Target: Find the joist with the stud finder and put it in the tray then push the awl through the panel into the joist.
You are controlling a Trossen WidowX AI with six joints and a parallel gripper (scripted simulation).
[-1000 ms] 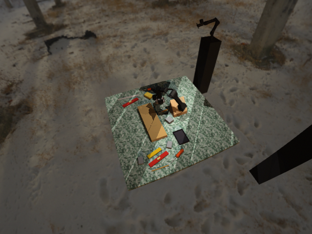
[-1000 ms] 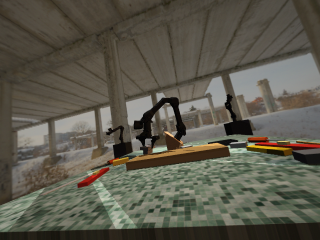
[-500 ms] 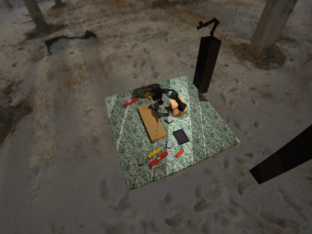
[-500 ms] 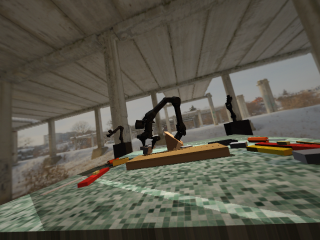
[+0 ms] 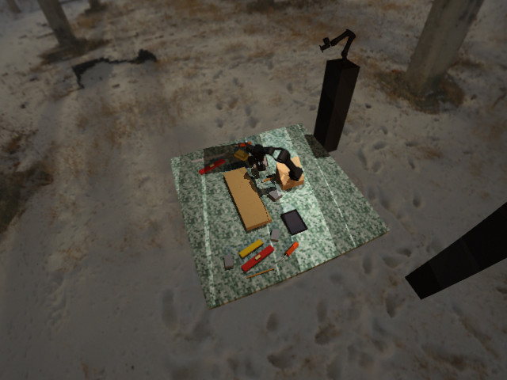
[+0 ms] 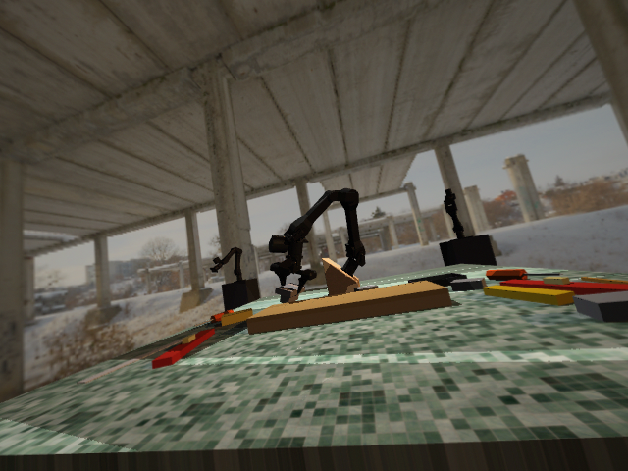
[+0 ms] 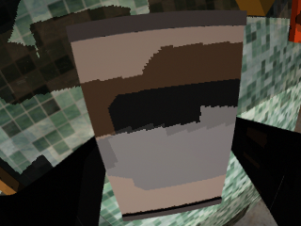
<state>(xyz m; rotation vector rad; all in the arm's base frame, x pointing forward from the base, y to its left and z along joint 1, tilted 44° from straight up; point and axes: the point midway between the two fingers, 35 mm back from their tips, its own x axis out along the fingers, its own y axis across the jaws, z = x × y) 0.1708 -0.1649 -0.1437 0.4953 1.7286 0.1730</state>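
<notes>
Now: gripper tip 130 mm to the right of the orange-handled awl, 60 mm above it and 30 mm short of it. The rest, counted from my gripper tip: yellow block 200 mm to the right, 80 mm ahead, 50 mm below; then stud finder 20 mm below, 10 mm to the right, 10 mm ahead; then black tray 550 mm to the left, 50 mm below.
</notes>
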